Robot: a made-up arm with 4 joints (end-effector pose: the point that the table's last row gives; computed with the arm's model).
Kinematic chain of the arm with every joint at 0, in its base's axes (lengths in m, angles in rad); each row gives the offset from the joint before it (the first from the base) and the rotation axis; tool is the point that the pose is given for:
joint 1: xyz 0 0 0.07 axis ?
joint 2: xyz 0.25 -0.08 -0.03 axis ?
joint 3: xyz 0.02 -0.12 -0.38 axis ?
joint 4: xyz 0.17 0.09 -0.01 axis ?
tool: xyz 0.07 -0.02 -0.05
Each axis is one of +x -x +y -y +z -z.
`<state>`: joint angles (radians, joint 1 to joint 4).
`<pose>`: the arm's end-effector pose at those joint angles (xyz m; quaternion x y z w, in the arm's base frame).
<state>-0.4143 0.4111 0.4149 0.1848</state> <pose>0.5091 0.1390 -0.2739 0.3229 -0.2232 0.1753 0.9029</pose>
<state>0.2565 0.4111 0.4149 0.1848</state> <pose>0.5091 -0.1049 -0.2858 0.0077 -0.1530 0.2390 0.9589</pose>
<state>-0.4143 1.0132 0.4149 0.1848</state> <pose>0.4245 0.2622 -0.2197 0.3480 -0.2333 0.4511 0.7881</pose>
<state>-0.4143 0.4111 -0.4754 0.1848</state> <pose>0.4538 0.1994 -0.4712 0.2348 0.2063 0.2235 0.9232</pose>
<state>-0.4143 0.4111 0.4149 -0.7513</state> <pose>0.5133 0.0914 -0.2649 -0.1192 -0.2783 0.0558 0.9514</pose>
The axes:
joint 1: -x
joint 2: +z
joint 3: -y
joint 4: +x

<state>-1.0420 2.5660 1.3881 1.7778</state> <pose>0.1682 0.1258 -0.0665 -0.3136 -0.0957 -0.7530 0.5705</pose>
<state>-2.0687 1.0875 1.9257 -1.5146</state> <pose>0.2892 0.2505 0.0016 0.5422 -0.1344 -0.7501 0.3540</pose>
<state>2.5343 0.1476 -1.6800 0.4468</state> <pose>0.1851 -0.2706 0.6633 -0.6029 0.1086 -0.7363 0.2874</pose>
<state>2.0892 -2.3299 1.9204 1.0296</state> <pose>0.2605 -0.1085 0.2156 0.7639 0.5304 -0.3174 0.1851</pose>
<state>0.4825 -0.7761 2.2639 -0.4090</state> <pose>0.1333 -0.1445 -0.0742 -0.4786 -0.8433 -0.1299 0.2072</pose>
